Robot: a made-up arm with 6 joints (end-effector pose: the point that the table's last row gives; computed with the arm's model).
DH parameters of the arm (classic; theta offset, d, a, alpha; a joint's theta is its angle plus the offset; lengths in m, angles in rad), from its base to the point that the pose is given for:
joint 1: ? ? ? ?
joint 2: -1.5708 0 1.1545 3.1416
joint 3: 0 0 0 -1.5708
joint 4: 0 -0.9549 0 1.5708
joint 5: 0 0.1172 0 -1.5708
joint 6: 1.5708 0 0 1.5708
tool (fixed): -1.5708 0 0 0
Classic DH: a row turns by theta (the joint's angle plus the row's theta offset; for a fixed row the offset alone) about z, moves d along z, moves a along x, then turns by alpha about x.
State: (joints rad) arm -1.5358 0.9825 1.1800 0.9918 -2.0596 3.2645
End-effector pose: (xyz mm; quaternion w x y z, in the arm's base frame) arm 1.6 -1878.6 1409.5 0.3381 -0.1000 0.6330 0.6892
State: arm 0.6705 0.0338 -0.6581 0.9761 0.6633 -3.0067
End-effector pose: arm 696.0 468.2 1104.6 0.3980 0.7121 0.5596 0.1463
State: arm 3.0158 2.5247 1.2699 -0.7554 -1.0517 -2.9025
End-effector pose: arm -870.5 196.1 -1389.1 0.8263 -0.0378 0.4212 -0.3720
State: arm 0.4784 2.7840 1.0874 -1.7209 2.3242 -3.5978
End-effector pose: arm 142.3 93.5 -1529.1 0.0859 0.8054 -0.4446 0.3824
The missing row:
joint 1: 0 0.4852 0 -1.5708
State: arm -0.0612 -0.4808 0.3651 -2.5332 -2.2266 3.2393
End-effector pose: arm 155.0 86.9 2179.2 0.0260 -0.2616 -0.9541 0.1432
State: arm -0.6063 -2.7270 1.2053 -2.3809 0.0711 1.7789
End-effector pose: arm -932.9 750.2 -1193.5 0.2504 0.3465 0.8215 -0.3773
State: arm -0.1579 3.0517 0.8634 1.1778 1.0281 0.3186
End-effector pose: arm -363.5 12.4 -1505.9 0.7368 -0.0610 0.3679 0.5640
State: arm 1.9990 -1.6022 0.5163 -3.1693 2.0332 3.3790
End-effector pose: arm 580.2 -1553.3 1262.5 0.5301 -0.0308 -0.1288 0.8376
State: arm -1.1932 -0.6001 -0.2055 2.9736 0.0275 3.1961
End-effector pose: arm 189.3 -163.8 1823.2 0.8191 -0.0567 -0.1819 -0.5411
